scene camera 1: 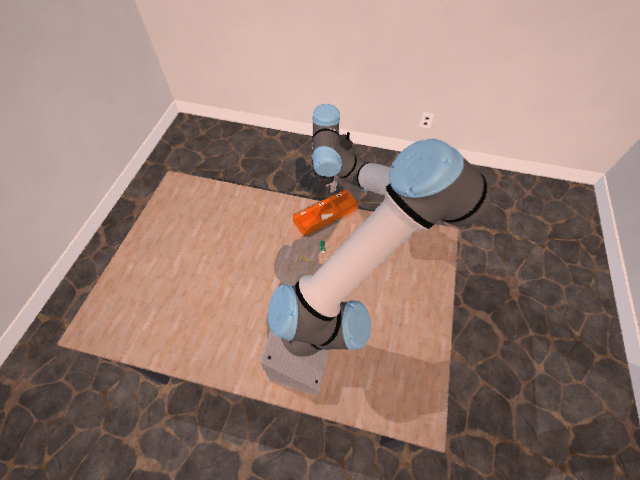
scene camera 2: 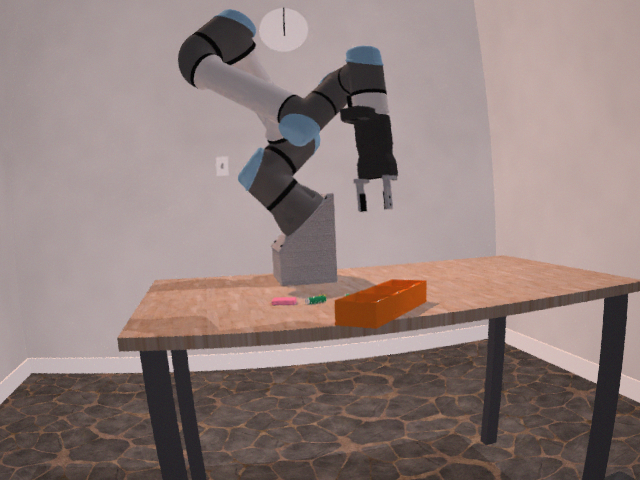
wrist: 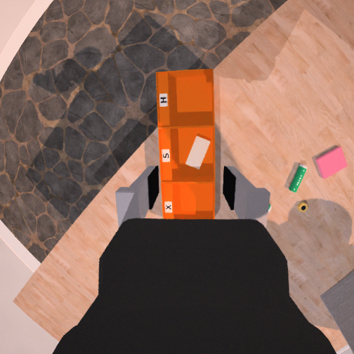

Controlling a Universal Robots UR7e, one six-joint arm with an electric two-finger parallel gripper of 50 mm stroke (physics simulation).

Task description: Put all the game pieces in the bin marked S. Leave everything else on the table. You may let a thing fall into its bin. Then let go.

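Places are measured from the arm's base along level axes (x ahead, y left, z up), in centimetres.
Pixels of known places: gripper, fingertip midpoint: (scene camera 1: 328, 185) (scene camera 2: 375, 210); arm's base, origin of the base link: (scene camera 2: 304, 216).
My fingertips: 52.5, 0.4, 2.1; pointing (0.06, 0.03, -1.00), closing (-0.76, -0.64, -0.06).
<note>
For each thing: its top centre in the pictures, then the offset to it from my fingertips, as dx, dy, dz.
- white domino, middle of its top: (scene camera 1: 327, 216) -0.2, +0.0, -18.8
- orange box, middle of its top: (scene camera 2: 384, 289) (scene camera 1: 325, 208) +1.0, +1.0, -15.5
- pink block, middle of its top: (scene camera 2: 284, 299) -19.4, -14.8, -19.2
- small brass-coloured piece, middle of its top: (scene camera 1: 305, 258) -20.6, +5.2, -18.8
A white domino (scene camera 1: 326, 214) (wrist: 198, 152) lies inside the middle compartment, marked S (wrist: 165, 155), of the orange box (scene camera 1: 302, 227) (scene camera 2: 356, 314). It lies at a slant, and no dots can be made out on its upper face. My gripper (scene camera 2: 375, 209) (wrist: 190, 179) is open and empty, with its fingers wide apart. It hangs high above the orange box. The domino does not show in scene camera 2, hidden by the box walls.
A green battery (scene camera 1: 322, 245) (scene camera 2: 316, 299) (wrist: 298, 178), a pink block (scene camera 2: 283, 301) (wrist: 330, 162) and a small brass-coloured piece (scene camera 1: 305, 259) (wrist: 303, 206) lie on the table. Another green thing (wrist: 269, 207) is mostly hidden behind a finger. Compartments H (wrist: 163, 100) and X (wrist: 168, 207) flank S.
</note>
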